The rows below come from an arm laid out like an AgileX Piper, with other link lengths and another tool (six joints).
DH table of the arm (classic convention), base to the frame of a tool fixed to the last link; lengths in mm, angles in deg. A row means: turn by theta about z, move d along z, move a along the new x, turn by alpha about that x. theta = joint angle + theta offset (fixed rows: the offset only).
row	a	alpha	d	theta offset
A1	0	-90	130.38	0
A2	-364.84	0	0	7.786
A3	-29.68	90	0	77.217
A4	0	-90	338.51	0
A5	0	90	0	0
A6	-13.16	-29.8	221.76	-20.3
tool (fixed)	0	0	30.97	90
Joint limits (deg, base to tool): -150..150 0..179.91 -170..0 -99.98..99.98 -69.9..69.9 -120..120
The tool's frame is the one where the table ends.
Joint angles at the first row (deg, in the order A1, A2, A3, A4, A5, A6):
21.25, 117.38, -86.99, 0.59, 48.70, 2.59
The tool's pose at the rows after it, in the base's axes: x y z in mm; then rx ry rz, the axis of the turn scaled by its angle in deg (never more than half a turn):
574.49 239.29 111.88 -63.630 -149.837 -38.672
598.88 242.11 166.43 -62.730 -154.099 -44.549
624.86 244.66 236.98 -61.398 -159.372 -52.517
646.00 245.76 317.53 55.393 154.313 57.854
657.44 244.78 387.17 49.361 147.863 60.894
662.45 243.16 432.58 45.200 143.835 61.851
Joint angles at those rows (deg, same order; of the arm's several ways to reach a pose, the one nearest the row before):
21.02, 115.83, -90.22, -0.42, 49.27, 2.59
20.79, 114.28, -95.31, -1.52, 49.89, 2.56
20.59, 112.83, -101.99, -2.87, 50.17, 2.52
20.45, 111.65, -109.57, -4.38, 49.91, 2.25
20.36, 111.11, -116.42, -5.60, 49.55, 1.56
20.35, 111.34, -121.77, -6.57, 49.75, 0.60

